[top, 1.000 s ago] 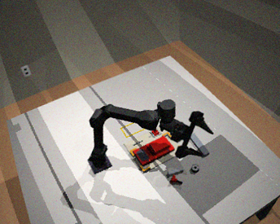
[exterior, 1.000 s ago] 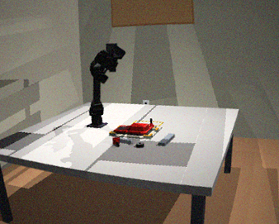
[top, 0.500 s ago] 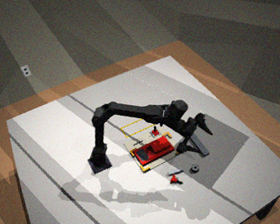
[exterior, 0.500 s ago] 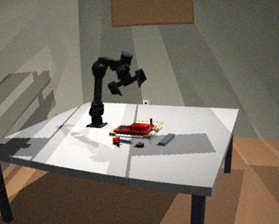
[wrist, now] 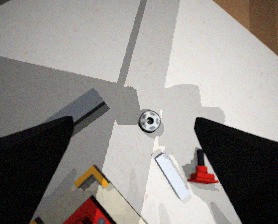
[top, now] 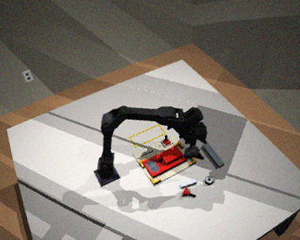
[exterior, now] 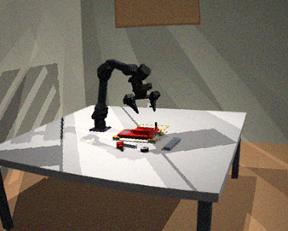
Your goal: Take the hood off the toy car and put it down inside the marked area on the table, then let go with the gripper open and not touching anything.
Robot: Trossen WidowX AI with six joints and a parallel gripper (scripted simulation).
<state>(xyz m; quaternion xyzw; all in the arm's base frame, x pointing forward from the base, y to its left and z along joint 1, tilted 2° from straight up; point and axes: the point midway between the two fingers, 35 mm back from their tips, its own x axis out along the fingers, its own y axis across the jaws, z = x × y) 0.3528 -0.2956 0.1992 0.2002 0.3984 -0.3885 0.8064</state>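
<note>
Now: the hood 17 cm to the left of my gripper tip, 14 cm below it and 6 cm behind it. From my gripper tip the other things lie so: grey bar: 18 cm below, 12 cm ahead, 5 cm to the left; then black wheel: 18 cm below, 5 cm to the right, 1 cm behind.
</note>
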